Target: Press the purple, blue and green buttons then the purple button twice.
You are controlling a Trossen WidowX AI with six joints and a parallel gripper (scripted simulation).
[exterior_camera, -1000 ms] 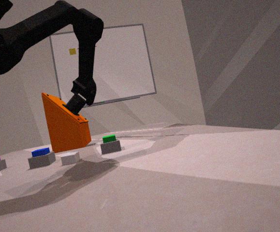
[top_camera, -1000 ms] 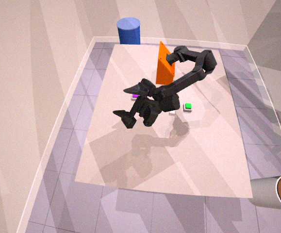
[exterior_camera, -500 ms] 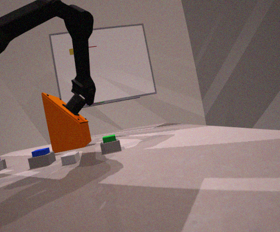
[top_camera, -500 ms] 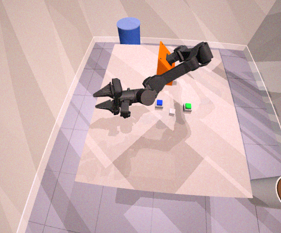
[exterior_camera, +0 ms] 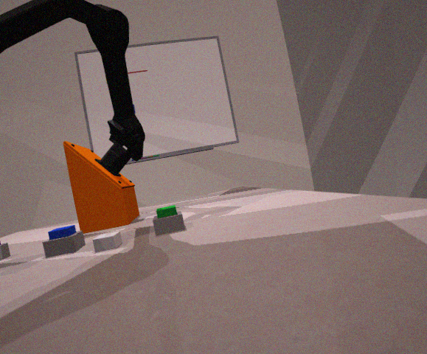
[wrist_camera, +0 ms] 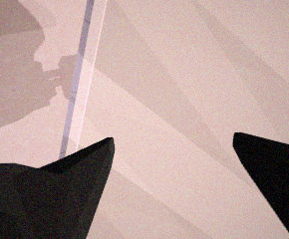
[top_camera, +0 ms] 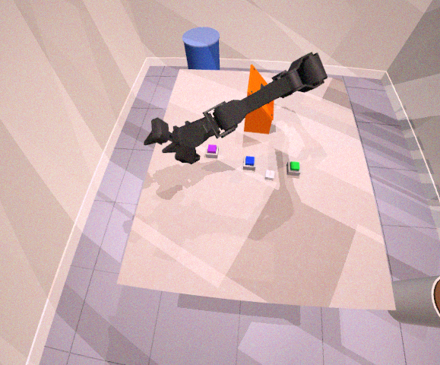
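My gripper tip is 15 cm past the purple button, 14 cm to the right of it and 18 cm above it. The rest, counted from my gripper tip: blue button (12 cm behind, 30 cm to the left, 18 cm below); then green button (13 cm behind, 48 cm to the left, 18 cm below); then small white block (9 cm behind, 39 cm to the left, 20 cm below).
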